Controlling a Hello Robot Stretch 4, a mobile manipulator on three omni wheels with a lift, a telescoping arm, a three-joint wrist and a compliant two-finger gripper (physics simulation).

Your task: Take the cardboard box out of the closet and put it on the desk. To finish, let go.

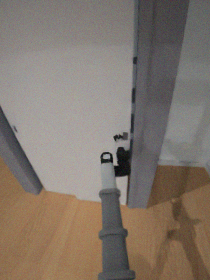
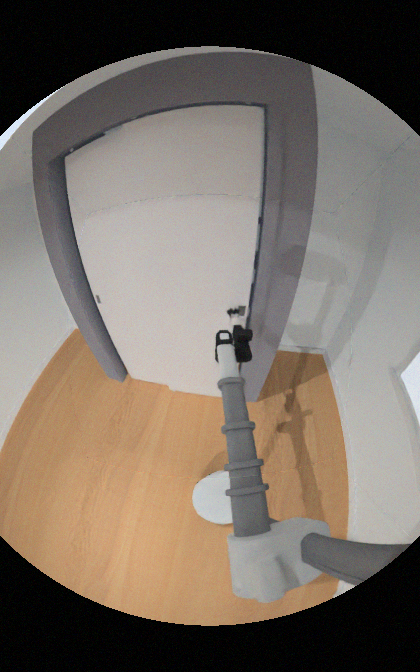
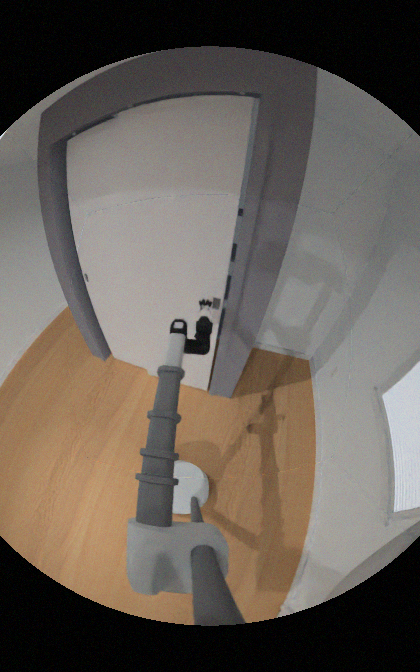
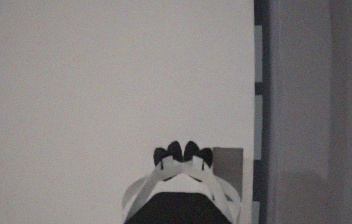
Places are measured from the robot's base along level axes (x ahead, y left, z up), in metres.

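Pixels of known places: gripper, between the fingertips: (image 1: 117, 135) (image 4: 183, 153).
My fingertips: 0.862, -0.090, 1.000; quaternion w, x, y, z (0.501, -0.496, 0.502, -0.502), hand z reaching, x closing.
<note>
For each thing: its top centre in the pictures, then the offset to it from my fingertips, as dx, dy, dz. "pt": a spot on its surface instead.
- small grey pull plate, a spot on its surface: (image 4: 228, 162) (image 1: 125, 134) pt +0.044, -0.062, -0.023
- second pull plate, a spot on its surface: (image 1: 15, 129) pt +0.307, +0.917, -0.045
The closet's white sliding door (image 1: 70, 90) (image 2: 170, 260) (image 3: 155, 240) (image 4: 100, 100) fills most of the closet opening. A small grey pull plate (image 1: 125, 135) (image 2: 242, 310) (image 3: 216, 303) (image 4: 228, 162) sits near its right edge. My gripper (image 1: 118, 137) (image 2: 232, 312) (image 3: 205, 303) (image 4: 183, 153) is shut and empty, with its tips together in front of the door, just left of the plate. Whether the fingers touch the door cannot be told. The cardboard box and the desk do not show.
The thick grey closet frame (image 1: 150, 100) (image 2: 285, 215) (image 3: 270, 210) (image 4: 305, 100) stands close to the right of my gripper. A second pull plate (image 1: 15, 129) (image 2: 98, 299) (image 3: 86, 277) is at the far left. A wall with a bright window (image 3: 402, 445) runs along the right.
</note>
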